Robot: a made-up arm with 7 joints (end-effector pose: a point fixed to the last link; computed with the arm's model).
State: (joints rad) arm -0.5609 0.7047 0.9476 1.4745 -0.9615 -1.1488 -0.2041
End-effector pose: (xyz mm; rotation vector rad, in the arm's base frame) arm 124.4 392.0 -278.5 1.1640 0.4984 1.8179
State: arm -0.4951 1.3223 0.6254 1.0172 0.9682 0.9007 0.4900
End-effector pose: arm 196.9 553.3 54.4 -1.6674 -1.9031 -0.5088
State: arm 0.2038 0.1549 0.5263 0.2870 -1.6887 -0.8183 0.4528
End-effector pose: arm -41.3 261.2 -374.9 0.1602 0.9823 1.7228
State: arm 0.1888 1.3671 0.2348 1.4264 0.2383 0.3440 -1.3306
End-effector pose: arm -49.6 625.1 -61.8 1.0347 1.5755 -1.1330
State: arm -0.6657 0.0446 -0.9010 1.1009 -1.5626 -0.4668 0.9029
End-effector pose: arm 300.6 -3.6 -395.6 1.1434 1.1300 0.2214
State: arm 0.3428 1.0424 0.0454 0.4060 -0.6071 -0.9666 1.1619
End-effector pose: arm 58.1 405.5 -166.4 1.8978 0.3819 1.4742
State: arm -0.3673 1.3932 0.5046 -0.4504 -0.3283 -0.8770 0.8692
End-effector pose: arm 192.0 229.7 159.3 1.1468 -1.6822 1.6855
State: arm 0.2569 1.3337 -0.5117 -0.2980 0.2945 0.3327 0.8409
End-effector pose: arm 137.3 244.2 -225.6 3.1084 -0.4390 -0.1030
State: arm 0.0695 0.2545 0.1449 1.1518 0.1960 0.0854 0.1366
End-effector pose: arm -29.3 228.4 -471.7 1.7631 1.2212 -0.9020
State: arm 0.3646 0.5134 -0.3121 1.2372 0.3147 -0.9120 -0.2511
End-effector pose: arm -140.3 241.3 -388.8 1.6206 0.0238 -1.4043
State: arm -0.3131 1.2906 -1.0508 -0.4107 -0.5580 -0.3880 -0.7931
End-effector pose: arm 235.2 122.1 -209.4 1.0373 -1.2957 -1.5080
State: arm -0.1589 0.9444 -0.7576 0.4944 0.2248 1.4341 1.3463
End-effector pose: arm 165.9 337.9 -337.4 -1.8336 -0.5351 -0.0187
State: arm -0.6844 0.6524 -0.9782 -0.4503 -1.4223 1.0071 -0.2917
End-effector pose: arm 277.7 -96.7 -240.0 0.6414 -0.4324 -1.9386
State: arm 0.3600 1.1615 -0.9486 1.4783 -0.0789 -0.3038 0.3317
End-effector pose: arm -124.5 525.3 -177.7 -2.1012 -0.8438 1.6371
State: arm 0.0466 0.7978 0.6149 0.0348 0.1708 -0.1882 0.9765
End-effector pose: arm 181.0 363.0 -83.8 2.3427 0.3411 1.7696
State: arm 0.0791 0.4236 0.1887 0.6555 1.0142 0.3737 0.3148
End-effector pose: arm 111.7 284.1 -389.2 -2.7951 -0.8897 0.8121
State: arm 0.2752 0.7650 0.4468 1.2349 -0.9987 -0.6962 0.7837
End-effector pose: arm -160.8 446.2 -224.6 1.5803 1.7295 1.6453
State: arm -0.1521 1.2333 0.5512 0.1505 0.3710 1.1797 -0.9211
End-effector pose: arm 243.2 493.4 42.6 1.9714 1.1401 -0.3615
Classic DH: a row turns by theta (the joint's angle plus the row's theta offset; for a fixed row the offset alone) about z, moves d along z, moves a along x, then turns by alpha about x. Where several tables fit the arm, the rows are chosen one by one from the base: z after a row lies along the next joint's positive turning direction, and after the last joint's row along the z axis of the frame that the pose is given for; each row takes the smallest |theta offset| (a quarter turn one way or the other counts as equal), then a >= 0, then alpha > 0; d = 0 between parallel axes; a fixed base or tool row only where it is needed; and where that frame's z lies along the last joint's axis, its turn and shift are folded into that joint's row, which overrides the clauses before.
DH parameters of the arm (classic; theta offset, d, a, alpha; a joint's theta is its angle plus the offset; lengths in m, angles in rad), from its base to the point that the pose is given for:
base (fixed): -0.071 0.0793 0.0066 -1.3004
joint 1: -1.3111 0.0449 -0.0481 -1.5708
joint 2: 1.2915 0.0156 0.018 1.5708
joint 3: 1.5708 -0.2705 0.0223 -1.5708
joint 4: 1.5708 -0.007 0.0342 1.5708
joint 5: 0 0.1969 0.0053 -1.5708
joint 6: -1.5708 0.021 0.076 1.5708
joint 7: 0.0002 0.0339 0.0082 1.5707
tool (fixed): 0.2501 -0.028 0 0

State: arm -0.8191 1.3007 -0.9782 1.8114 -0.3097 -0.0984 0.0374
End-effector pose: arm 216.2 558.0 7.5 -2.6508 -1.5783 0.2346
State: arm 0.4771 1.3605 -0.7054 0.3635 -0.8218 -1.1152 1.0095
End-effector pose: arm -13.7 406.9 -181.7 2.1664 0.4083 0.4916
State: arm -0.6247 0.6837 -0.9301 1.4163 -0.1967 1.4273 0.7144
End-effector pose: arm 228.1 385.0 -305.9 -1.5431 -1.6048 0.6811
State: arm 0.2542 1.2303 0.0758 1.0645 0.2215 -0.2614 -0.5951
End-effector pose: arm 54.7 548.4 -165.3 2.1636 0.8849 -1.5052
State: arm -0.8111 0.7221 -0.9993 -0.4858 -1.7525 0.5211 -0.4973
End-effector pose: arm 318.5 -107.3 -173.1 0.1354 -0.7172 -1.6116
